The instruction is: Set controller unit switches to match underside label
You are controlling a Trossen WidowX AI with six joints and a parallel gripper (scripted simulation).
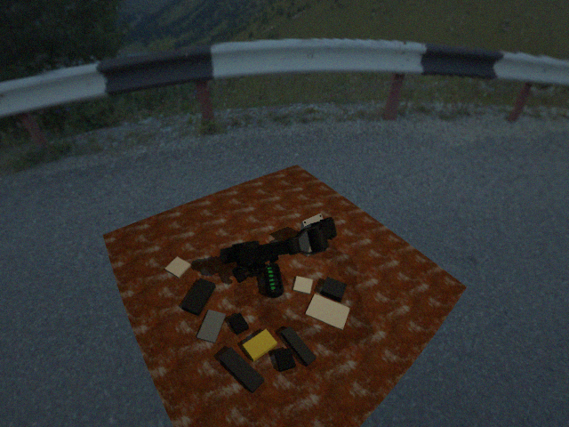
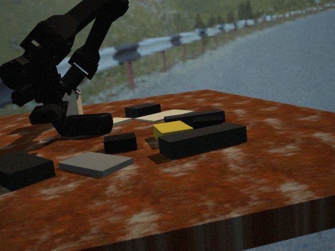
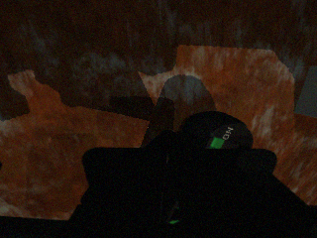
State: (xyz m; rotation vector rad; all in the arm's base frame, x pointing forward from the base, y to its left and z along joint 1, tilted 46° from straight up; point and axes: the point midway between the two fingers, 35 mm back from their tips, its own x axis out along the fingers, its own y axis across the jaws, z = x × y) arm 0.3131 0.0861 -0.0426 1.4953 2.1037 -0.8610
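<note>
Now: the cream tile 14 cm behind my gripper tip, 13 cm to the left of it and 1 cm below it. Also, from my gripper tip: cream plate 15 cm behind, 28 cm to the left, 1 cm below; then grey plate 27 cm ahead, 12 cm to the left, 1 cm below; then yellow block 15 cm ahead, 27 cm to the left.
</note>
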